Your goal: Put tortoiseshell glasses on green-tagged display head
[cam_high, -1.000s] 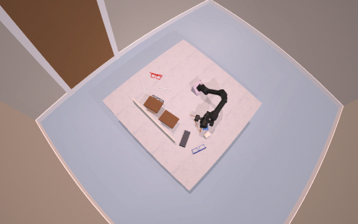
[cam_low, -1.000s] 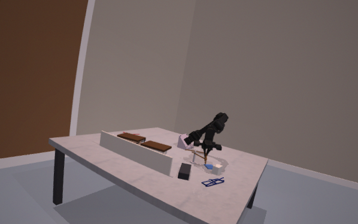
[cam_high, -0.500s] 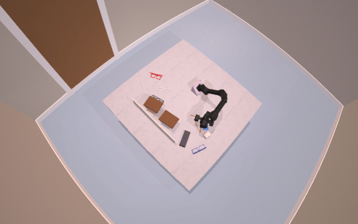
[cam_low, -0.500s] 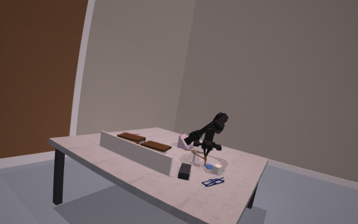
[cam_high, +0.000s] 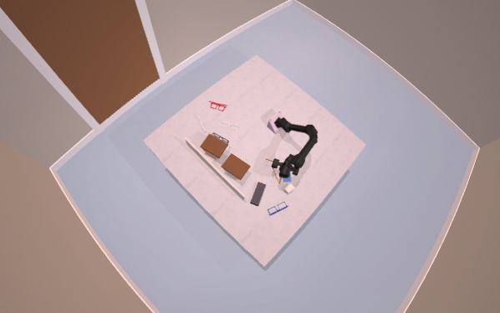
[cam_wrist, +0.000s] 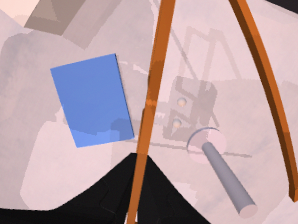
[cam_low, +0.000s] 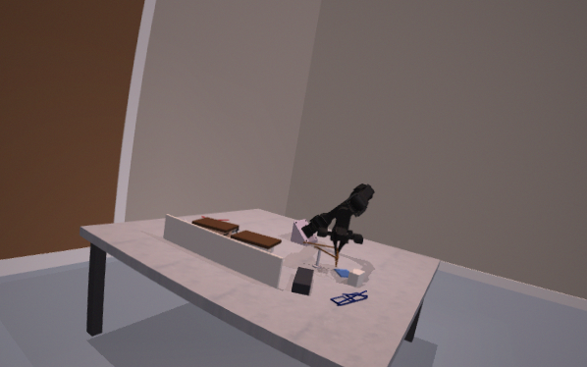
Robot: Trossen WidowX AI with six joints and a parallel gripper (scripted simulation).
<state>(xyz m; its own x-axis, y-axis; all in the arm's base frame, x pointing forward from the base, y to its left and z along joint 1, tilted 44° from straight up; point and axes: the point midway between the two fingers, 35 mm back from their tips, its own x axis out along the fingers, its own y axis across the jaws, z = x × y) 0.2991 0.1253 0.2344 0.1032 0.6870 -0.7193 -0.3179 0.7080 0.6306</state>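
Right now my gripper tip is 10 mm short of the round base, 70 mm to the left of it and 50 mm above it. Round my gripper tip: dark box: 230 mm ahead, 40 mm to the right, 50 mm below; white cube: 70 mm ahead, 110 mm to the left, 40 mm below; blue card: 10 mm behind, 50 mm to the left, 70 mm below.
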